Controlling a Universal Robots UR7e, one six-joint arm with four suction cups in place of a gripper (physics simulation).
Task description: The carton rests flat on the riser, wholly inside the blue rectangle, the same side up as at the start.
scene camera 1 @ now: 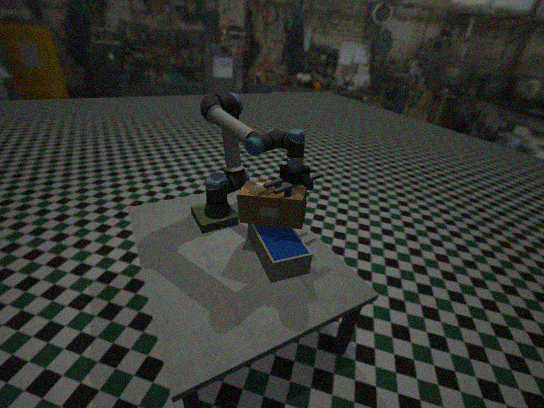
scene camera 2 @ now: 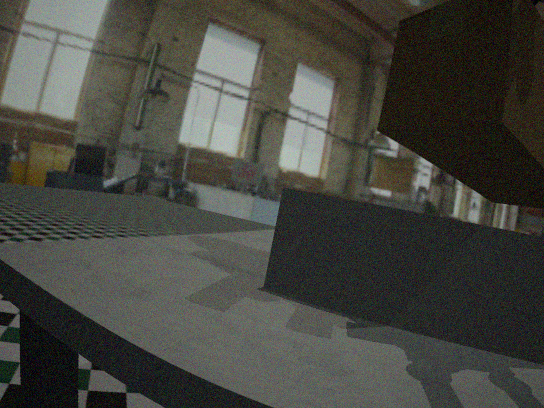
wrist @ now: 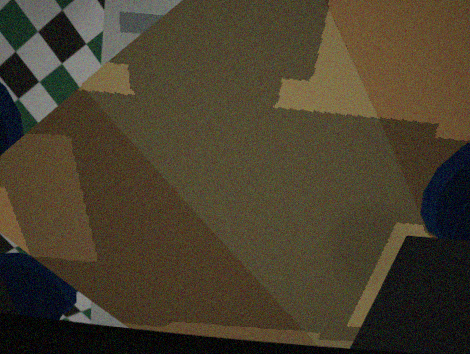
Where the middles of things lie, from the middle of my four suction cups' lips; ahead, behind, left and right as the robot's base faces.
I see the brown carton point(scene camera 2: 457, 95) 50 mm behind my suction cup, 80 mm to the right of it and 90 mm below it.
